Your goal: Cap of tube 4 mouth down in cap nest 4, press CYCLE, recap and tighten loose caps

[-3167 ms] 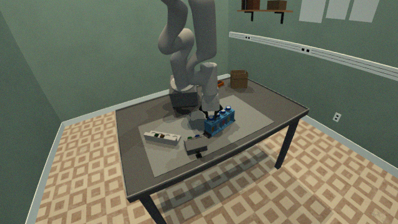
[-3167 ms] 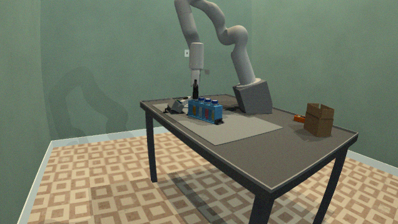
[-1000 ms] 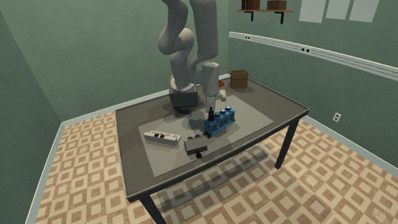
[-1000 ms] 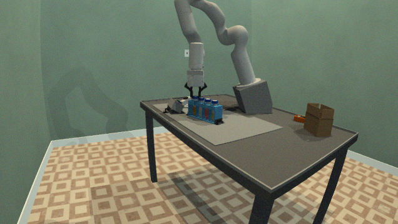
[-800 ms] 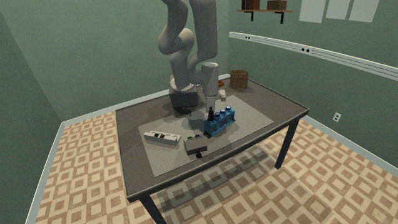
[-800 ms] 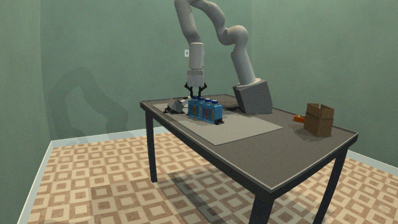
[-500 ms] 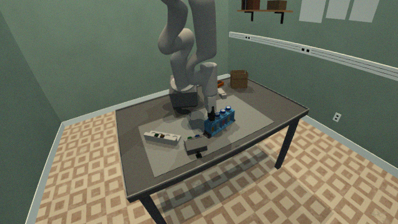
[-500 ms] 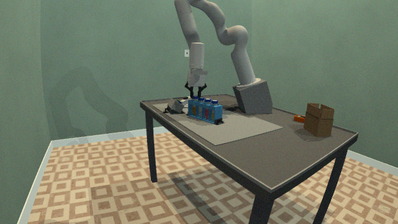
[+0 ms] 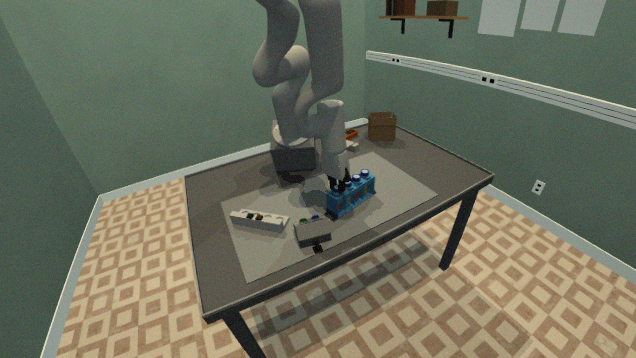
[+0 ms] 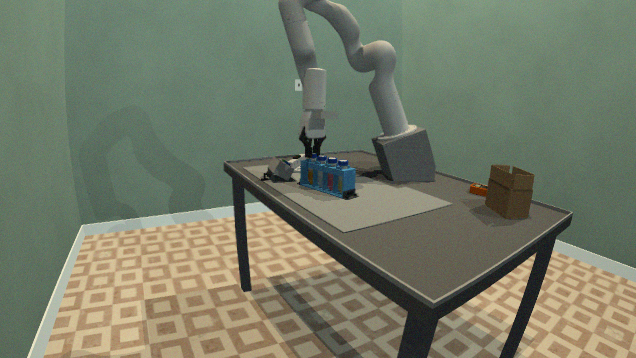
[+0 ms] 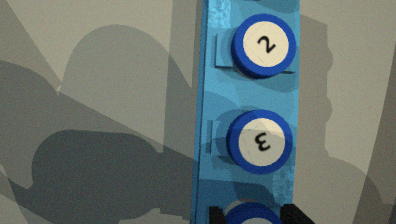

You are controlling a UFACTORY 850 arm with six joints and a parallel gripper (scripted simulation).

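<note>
Now: hand 10 mm above the blue cap marked 4. The rest, counted from my hand: blue key: 30 mm ahead, 120 mm to the right, 60 mm below; then green key: 20 mm ahead, 170 mm to the right, 60 mm below; then grey key housing: 50 mm ahead, 150 mm to the right, 80 mm below.
</note>
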